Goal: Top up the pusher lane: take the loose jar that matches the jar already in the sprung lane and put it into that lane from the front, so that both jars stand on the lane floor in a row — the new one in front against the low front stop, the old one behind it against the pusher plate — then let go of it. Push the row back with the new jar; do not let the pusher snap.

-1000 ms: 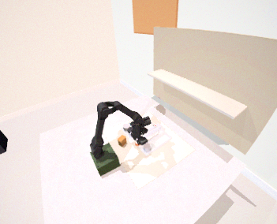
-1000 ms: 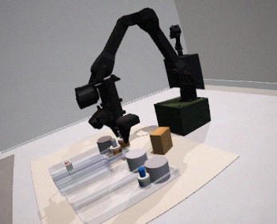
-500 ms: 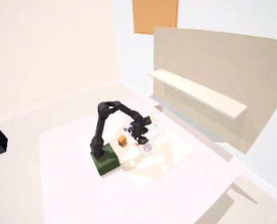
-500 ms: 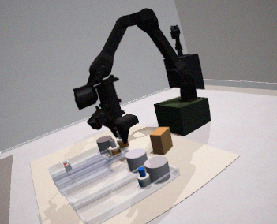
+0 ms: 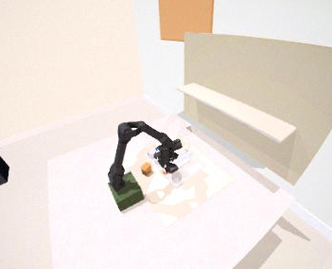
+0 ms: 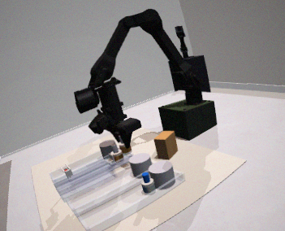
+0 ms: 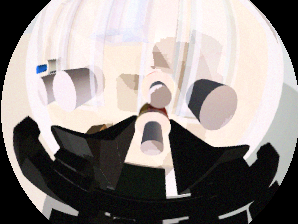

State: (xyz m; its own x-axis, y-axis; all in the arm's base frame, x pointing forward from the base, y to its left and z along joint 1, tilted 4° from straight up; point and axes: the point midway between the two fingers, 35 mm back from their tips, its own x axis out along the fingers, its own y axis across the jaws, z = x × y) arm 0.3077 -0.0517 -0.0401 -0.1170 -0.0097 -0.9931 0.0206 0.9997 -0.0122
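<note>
Right now my gripper tip is 90 mm past the orange-brown box, 100 mm to the right of it and 10 mm above it. Also, from my gripper tip: clear sprung lane: 160 mm ahead, 20 mm to the left, 30 mm below; wall shelf: 520 mm ahead, 30 mm to the right, 320 mm above.
</note>
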